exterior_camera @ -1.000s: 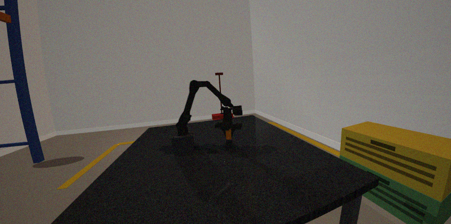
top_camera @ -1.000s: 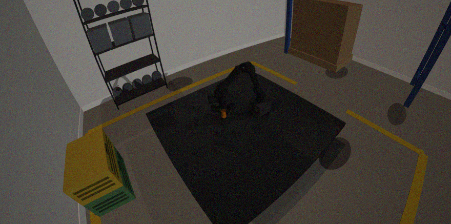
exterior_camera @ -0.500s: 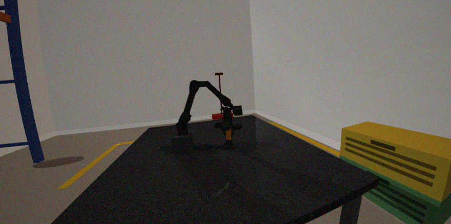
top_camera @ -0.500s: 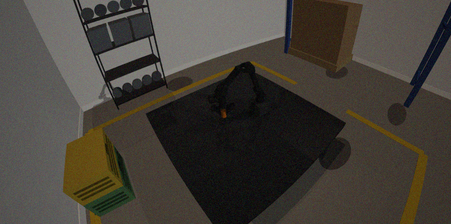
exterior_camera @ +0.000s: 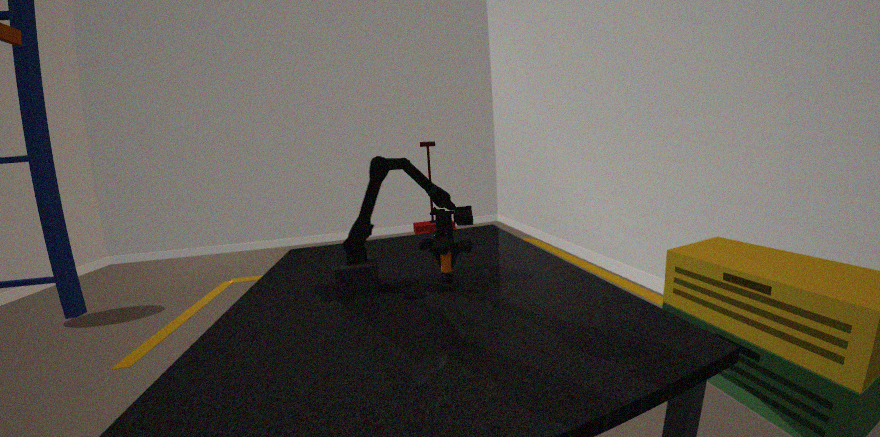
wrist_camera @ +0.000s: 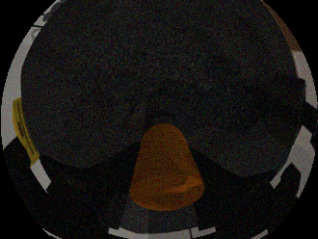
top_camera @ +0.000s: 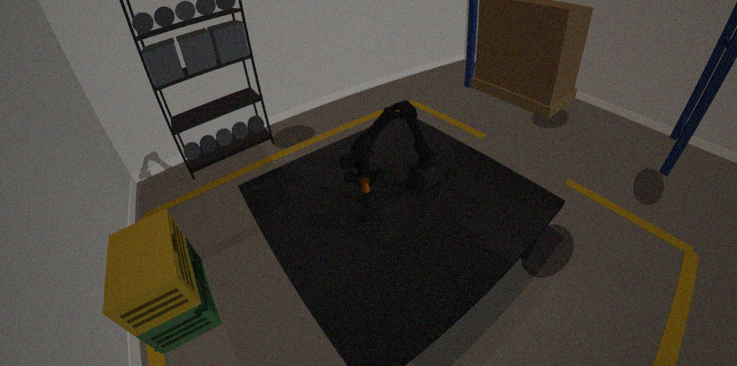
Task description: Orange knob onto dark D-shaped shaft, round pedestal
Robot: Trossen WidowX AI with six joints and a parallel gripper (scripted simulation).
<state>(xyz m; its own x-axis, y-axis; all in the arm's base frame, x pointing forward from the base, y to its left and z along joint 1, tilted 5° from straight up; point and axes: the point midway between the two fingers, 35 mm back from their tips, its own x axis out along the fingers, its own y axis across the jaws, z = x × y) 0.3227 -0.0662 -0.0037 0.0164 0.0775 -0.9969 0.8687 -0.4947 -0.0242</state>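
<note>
Now: gripper tip 20 mm below the orange knob. The rest, counted from my gripper tip: round pedestal 40 mm below.
</note>
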